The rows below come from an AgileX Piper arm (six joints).
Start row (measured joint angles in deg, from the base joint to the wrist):
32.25 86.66 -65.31 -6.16 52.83 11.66
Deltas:
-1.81 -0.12 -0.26 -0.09 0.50 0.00
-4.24 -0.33 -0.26 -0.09 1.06 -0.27
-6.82 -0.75 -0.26 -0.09 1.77 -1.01
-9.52 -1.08 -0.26 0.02 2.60 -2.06
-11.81 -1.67 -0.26 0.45 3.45 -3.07
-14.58 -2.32 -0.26 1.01 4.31 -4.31
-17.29 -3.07 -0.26 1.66 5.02 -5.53
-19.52 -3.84 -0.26 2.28 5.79 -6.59
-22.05 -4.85 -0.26 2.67 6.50 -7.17
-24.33 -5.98 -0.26 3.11 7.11 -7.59
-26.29 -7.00 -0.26 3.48 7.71 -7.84
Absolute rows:
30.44 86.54 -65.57 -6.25 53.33 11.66
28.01 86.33 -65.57 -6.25 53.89 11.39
25.43 85.91 -65.57 -6.25 54.60 10.65
22.73 85.58 -65.57 -6.14 55.43 9.60
20.44 84.99 -65.57 -5.71 56.28 8.59
17.67 84.34 -65.57 -5.15 57.14 7.35
14.96 83.59 -65.57 -4.50 57.85 6.13
12.73 82.82 -65.57 -3.88 58.62 5.07
10.20 81.81 -65.57 -3.49 59.33 4.49
7.92 80.68 -65.57 -3.05 59.94 4.07
5.96 79.66 -65.57 -2.68 60.54 3.82

